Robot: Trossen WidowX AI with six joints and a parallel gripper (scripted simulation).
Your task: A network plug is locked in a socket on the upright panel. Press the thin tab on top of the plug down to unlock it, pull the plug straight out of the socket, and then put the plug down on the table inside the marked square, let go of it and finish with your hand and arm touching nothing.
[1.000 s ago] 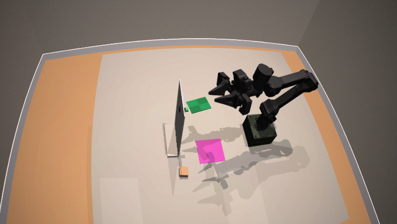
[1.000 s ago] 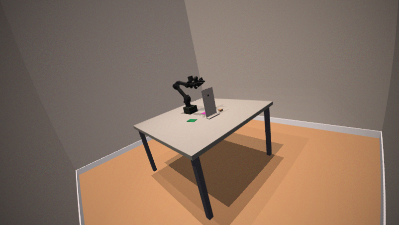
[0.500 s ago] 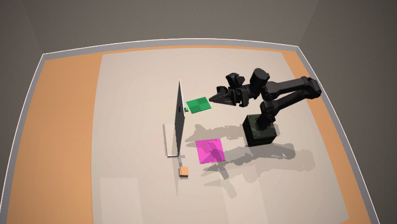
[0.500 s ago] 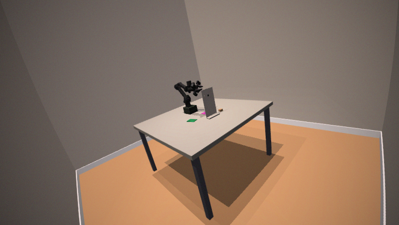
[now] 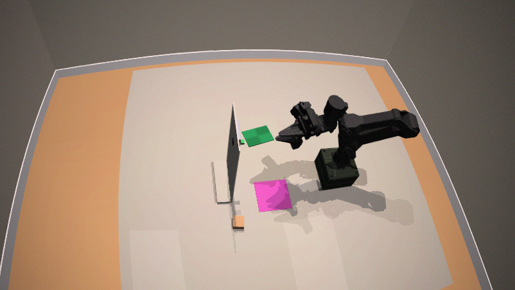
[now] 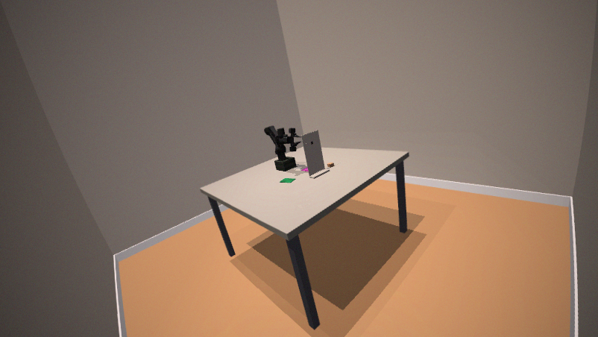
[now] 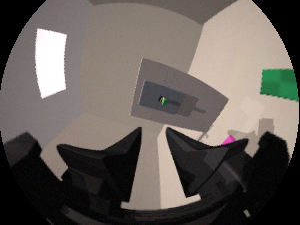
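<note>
Right now the network plug is 110 mm ahead of my gripper tip, 30 mm to the right of it and 20 mm below it. Round my gripper tip: magenta square 270 mm below, 70 mm to the left, 10 mm behind; grey panel 130 mm ahead, 120 mm below, 40 mm to the right.
</note>
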